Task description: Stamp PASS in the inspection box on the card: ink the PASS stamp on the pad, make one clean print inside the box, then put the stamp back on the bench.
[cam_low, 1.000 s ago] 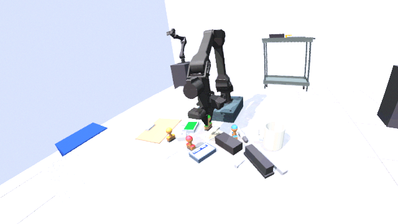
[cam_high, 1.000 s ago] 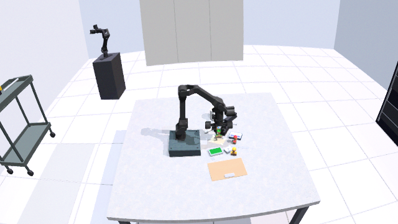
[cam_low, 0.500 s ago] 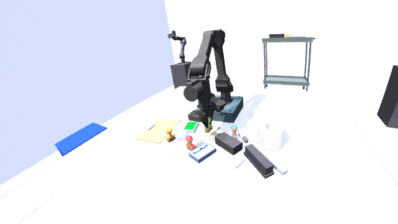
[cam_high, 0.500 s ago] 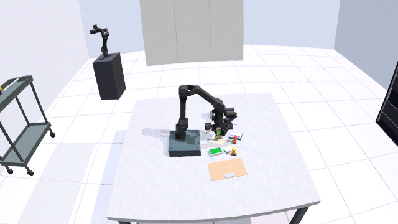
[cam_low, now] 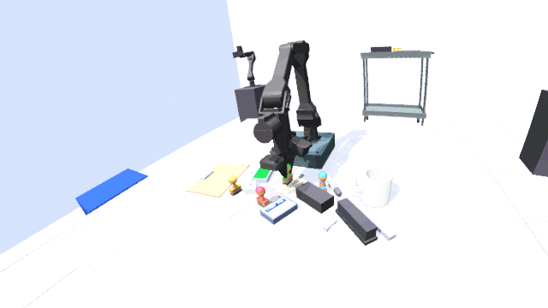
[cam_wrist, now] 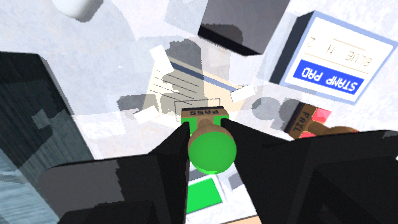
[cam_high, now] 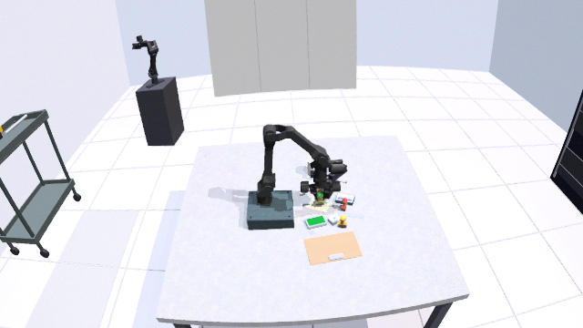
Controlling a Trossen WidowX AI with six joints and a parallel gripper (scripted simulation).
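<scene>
My gripper tip is 10 mm past the cream inspection card, 10 mm to the right of it and 40 mm above it. Round my gripper tip: blue-knobbed stamp: 20 mm behind, 120 mm to the left, 20 mm below; then red-knobbed stamp: 120 mm ahead, 20 mm to the right, 20 mm below; then black box: 40 mm ahead, 110 mm to the left, 20 mm below.
</scene>
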